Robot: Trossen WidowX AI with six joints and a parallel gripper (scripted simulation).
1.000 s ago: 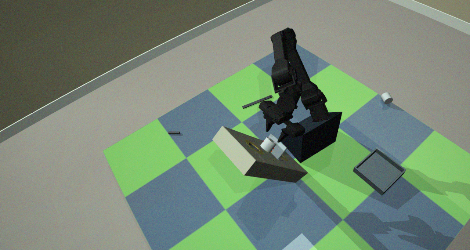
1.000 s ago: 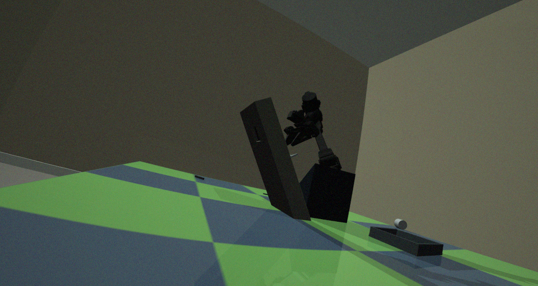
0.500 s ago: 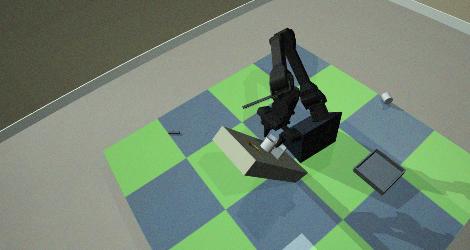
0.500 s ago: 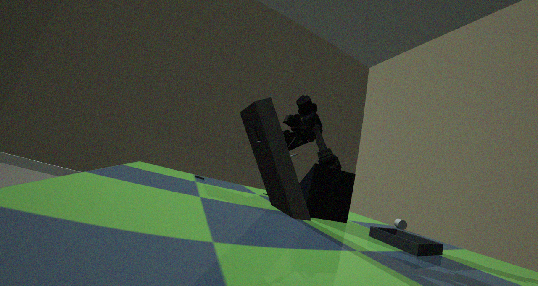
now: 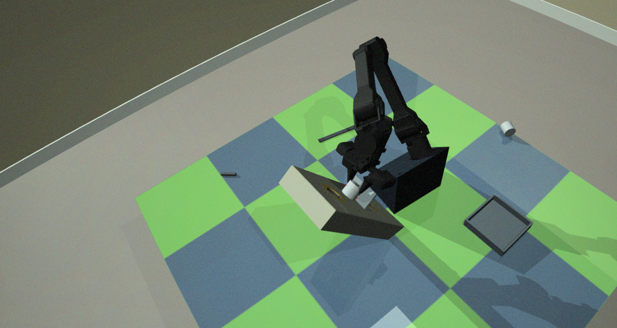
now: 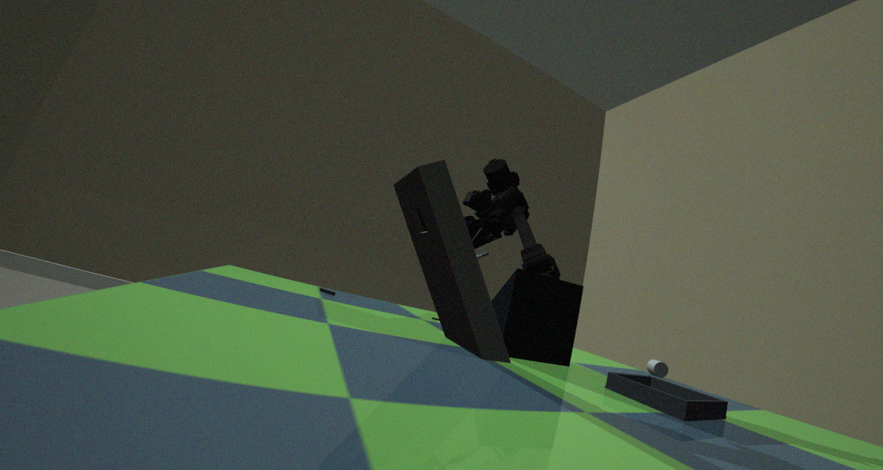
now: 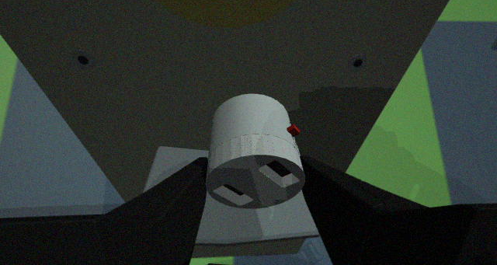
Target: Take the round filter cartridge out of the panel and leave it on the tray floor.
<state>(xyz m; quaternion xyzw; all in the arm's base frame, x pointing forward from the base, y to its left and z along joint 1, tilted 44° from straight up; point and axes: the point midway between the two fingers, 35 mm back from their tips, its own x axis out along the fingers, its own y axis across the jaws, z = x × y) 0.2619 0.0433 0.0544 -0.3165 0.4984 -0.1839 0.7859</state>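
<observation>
Right now my gripper tip is 4 cm above the pale grey flap, 1 cm to the right of it and 1 cm past it. Round my gripper tip: dark tray 35 cm behind, 29 cm to the left, 21 cm below; short black piece 48 cm to the right, 24 cm ahead, 21 cm below; grey round filter cartridge right at my gripper tip.
</observation>
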